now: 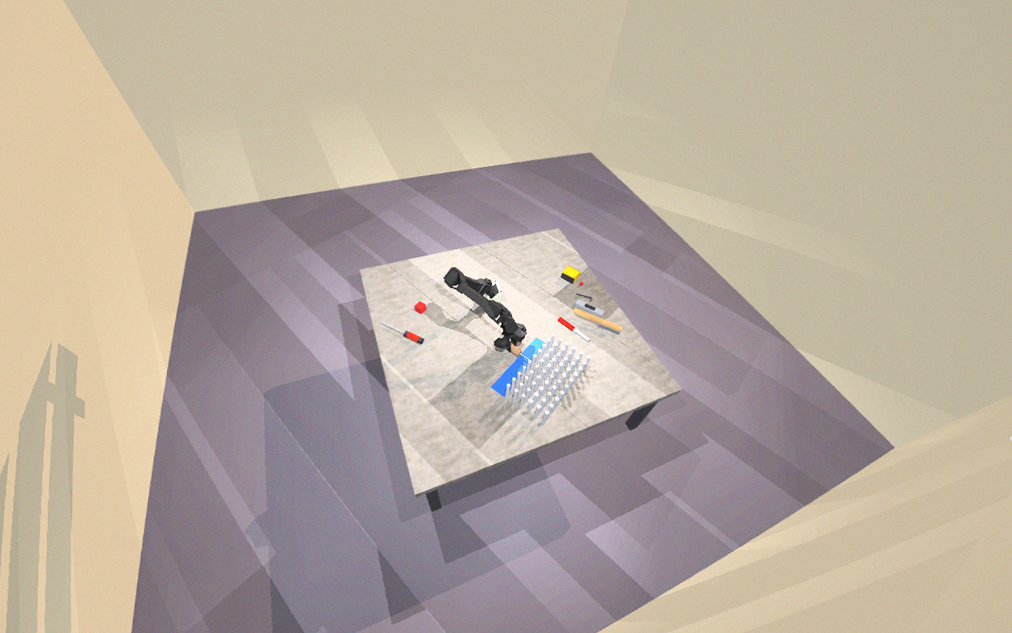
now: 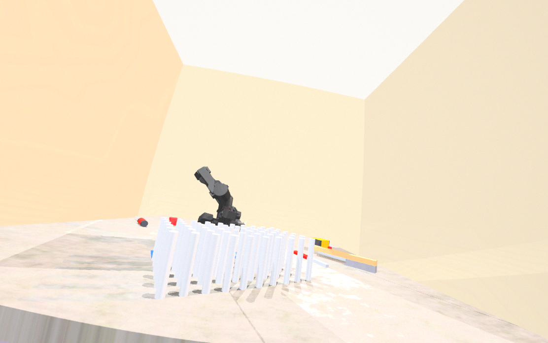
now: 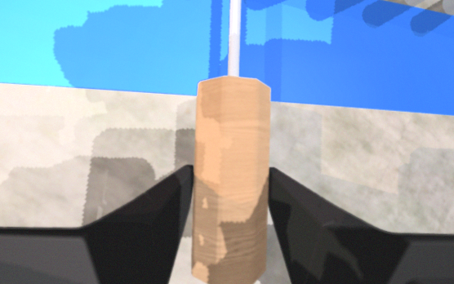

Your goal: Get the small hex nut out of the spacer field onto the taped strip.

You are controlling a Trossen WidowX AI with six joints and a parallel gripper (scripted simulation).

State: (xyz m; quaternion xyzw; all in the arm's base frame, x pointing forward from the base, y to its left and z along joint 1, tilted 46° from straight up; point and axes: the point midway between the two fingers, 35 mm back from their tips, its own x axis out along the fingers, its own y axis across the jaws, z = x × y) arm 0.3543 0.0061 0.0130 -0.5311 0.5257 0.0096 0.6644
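Now: gripper tip 9 cm short of the blue taped strip, 2 cm to the right of it and 2 cm above it. The rest, counted from my gripper tip: red-handled tool 5 cm behind, 36 cm to the left, 1 cm below; tool with pale metal rod 8 cm ahead, 6 cm to the left; grey tool 17 cm behind, 50 cm to the left.
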